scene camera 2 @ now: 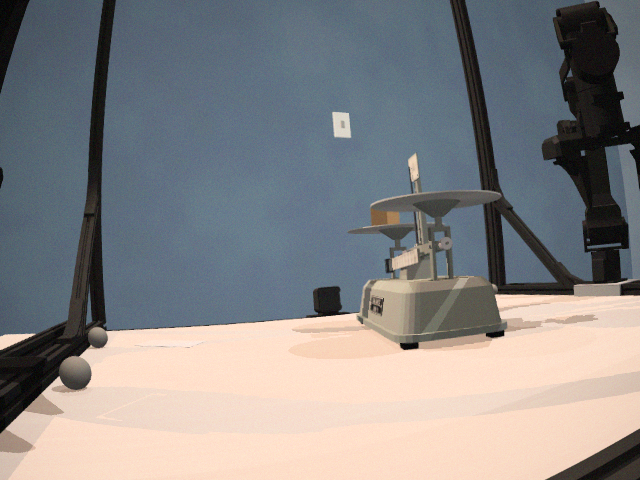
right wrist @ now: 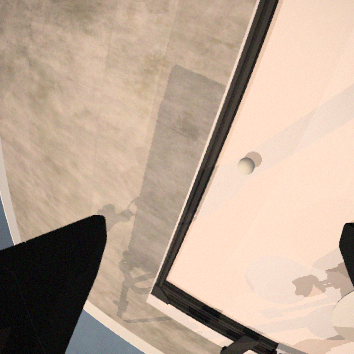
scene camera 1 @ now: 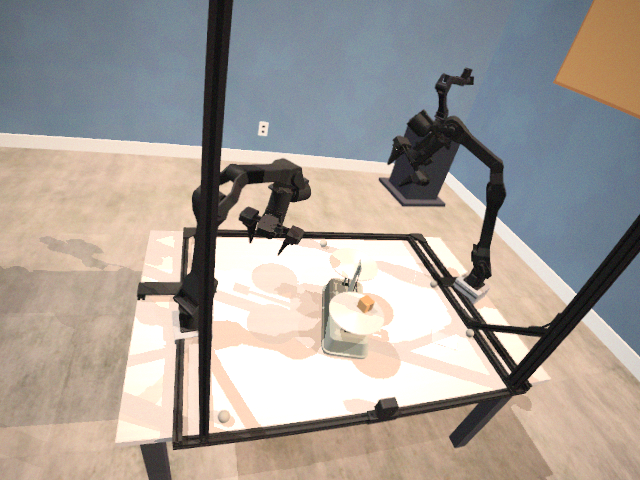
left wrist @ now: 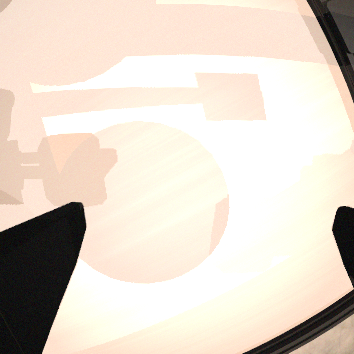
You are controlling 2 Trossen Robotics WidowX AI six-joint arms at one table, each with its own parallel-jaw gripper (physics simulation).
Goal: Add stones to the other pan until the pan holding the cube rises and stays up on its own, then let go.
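Frame: origin at the left arm's base, x back, y down, z right, level; metres.
Where they show: left gripper, between the fingertips: (scene camera 2: 617,203) (right wrist: 254,352) (scene camera 1: 264,249) (left wrist: 215,218); right gripper, between the fingertips: (right wrist: 230,233) (scene camera 1: 393,175); left arm's base, origin of its link: (scene camera 2: 607,282) (scene camera 1: 192,322); right arm's base, origin of its link: (scene camera 1: 473,282).
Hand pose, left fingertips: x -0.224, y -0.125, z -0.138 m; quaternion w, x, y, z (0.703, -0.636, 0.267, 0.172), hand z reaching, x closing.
Each offset is from my left fingertips to the top centre of the thing. "*": to the spot under its first point. Level surfaces: height alone.
The orange cube @[dx -0.207, dy -0.027, dz +0.276 m] (scene camera 1: 366,303) (scene camera 2: 385,217) sits on the near pan @[dx -0.180, dy +0.003, dz +0.285 m] (scene camera 1: 347,321) (scene camera 2: 360,230) of the grey-green balance @[dx -0.216, dy -0.086, dz +0.198 m] (scene camera 1: 345,347) (scene camera 2: 444,307). The other pan @[dx -0.251, dy -0.009, dz +0.110 m] (scene camera 1: 343,258) (scene camera 2: 431,199) stands higher and holds no visible stone. Round grey stones @[dx -0.293, dy +0.119, dz -0.170 m] (scene camera 1: 323,243) @[dx -0.633, dy +0.119, dz +0.111 m] (scene camera 1: 433,283) @[dx -0.618, dy +0.119, dz +0.345 m] (scene camera 1: 469,333) @[dx +0.187, dy +0.119, dz +0.419 m] (scene camera 1: 223,415) (scene camera 2: 75,372) (scene camera 2: 97,337) lie near the table's edges. One stone @[* dx -0.301, dy +0.122, dz -0.168 m] (right wrist: 246,165) also shows in the right wrist view. My left gripper (scene camera 1: 265,248) (scene camera 2: 615,198) (left wrist: 215,218) is open and empty above the back left. My right gripper (scene camera 1: 395,173) (right wrist: 230,233) is open and empty, high behind the table.
A black frame (scene camera 1: 289,429) borders the white table @[dy +0.146 m] (scene camera 1: 289,397), with tall posts (scene camera 1: 216,155) (scene camera 2: 98,124) rising from it. A black block @[* dx -0.178, dy +0.094, dz +0.513 m] (scene camera 1: 386,407) (scene camera 2: 327,300) sits on the front rail. A dark stand (scene camera 1: 426,180) is on the floor behind the right arm.
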